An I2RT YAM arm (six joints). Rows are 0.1 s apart.
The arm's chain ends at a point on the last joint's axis. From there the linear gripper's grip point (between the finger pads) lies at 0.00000 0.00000 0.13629 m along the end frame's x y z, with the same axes.
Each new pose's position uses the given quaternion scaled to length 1; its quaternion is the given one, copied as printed.
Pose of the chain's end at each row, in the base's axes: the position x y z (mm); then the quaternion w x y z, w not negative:
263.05, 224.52, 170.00, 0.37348, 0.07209, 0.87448, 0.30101
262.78, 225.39, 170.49, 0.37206, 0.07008, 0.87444, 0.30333
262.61, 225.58, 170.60, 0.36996, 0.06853, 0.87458, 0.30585
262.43, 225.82, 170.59, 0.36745, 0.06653, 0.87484, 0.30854
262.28, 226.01, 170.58, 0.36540, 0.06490, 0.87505, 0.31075
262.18, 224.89, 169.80, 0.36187, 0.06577, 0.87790, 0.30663
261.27, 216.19, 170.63, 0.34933, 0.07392, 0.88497, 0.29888
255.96, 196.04, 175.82, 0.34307, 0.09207, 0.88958, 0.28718
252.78, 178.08, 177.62, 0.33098, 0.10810, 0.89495, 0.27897
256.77, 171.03, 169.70, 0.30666, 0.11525, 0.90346, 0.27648
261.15, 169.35, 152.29, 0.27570, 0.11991, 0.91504, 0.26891
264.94, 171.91, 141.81, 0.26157, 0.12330, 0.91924, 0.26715
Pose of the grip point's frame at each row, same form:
357.99, 288.93, 96.43, 0.37348, 0.07209, 0.87448, 0.30101
357.26, 290.58, 97.01, 0.37206, 0.07008, 0.87444, 0.30333
356.52, 291.58, 97.12, 0.36996, 0.06853, 0.87458, 0.30585
355.65, 292.73, 97.05, 0.36745, 0.06653, 0.87484, 0.30854
354.93, 293.67, 97.01, 0.36540, 0.06490, 0.87505, 0.31075
354.27, 291.78, 94.83, 0.36187, 0.06577, 0.87790, 0.30663
351.56, 281.25, 91.95, 0.34933, 0.07392, 0.88497, 0.29888
346.36, 257.07, 94.09, 0.34307, 0.09207, 0.88958, 0.28718
341.74, 236.38, 92.40, 0.33098, 0.10810, 0.89495, 0.27897
340.97, 229.48, 79.88, 0.30666, 0.11525, 0.90346, 0.27648
338.70, 227.41, 56.43, 0.27570, 0.11991, 0.91504, 0.26891
339.46, 230.06, 43.62, 0.26157, 0.12330, 0.91924, 0.26715

